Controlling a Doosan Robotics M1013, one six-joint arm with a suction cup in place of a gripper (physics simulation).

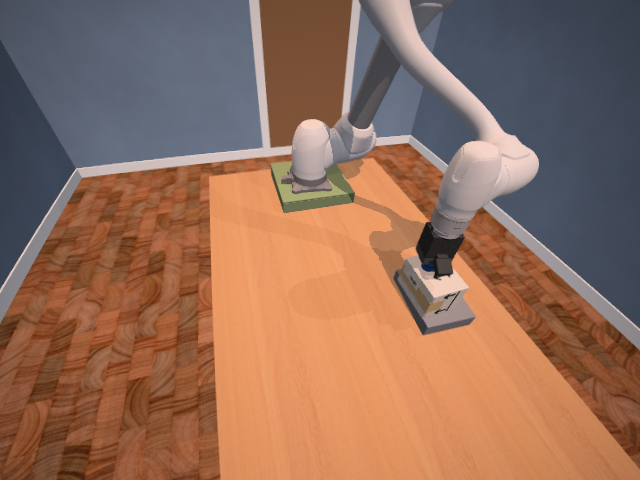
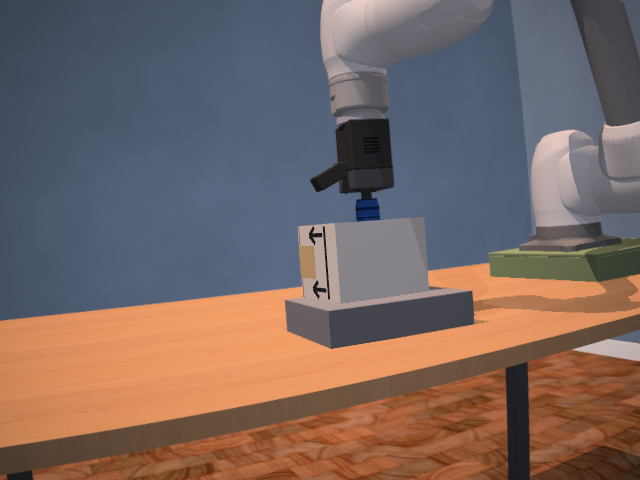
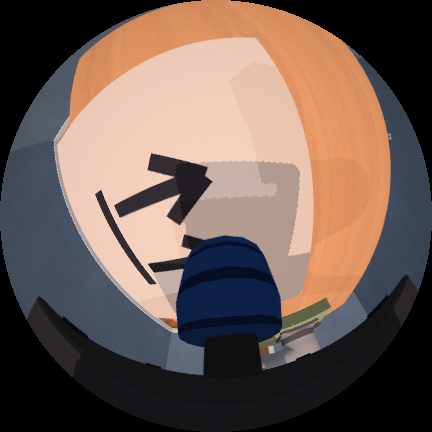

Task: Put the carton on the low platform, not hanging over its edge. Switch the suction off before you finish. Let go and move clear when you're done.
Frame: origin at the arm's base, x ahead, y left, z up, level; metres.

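Seen in the pictures: end effector, tool point: (image 1: 427,267) (image 3: 225,267); arm's base, origin of the base link: (image 1: 309,181) (image 2: 569,247) (image 3: 295,330).
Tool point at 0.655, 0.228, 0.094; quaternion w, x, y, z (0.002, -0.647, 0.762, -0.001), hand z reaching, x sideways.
Note:
Offsets run from my tool point to a thing's top centre, as dx, dy, dz. Level surfaces: height alone.
The white carton {+0.023, +0.018, +0.001} (image 1: 452,283) (image 2: 382,260) (image 3: 200,110), with black arrows and a tan patch, rests level on the low grey platform {+0.022, +0.051, -0.108} (image 1: 445,322) (image 2: 400,322). Its base lies within the platform edges that show; the far edge is partly hidden behind it. My suction cup (image 1: 428,267) (image 2: 368,210) (image 3: 229,285), blue and under a black body, stands over the carton's top face and appears to touch it. A short dark rod shows between the cup and the body, so the cup hangs extended. The suction looks off.
The wooden table {dz -0.156} (image 1: 310,372) (image 2: 155,372) carries the platform near one long edge. The arm's base stands on a green block (image 1: 320,204) (image 2: 540,266) at the far end of the table. The arm's links pass above the table between base and cup.

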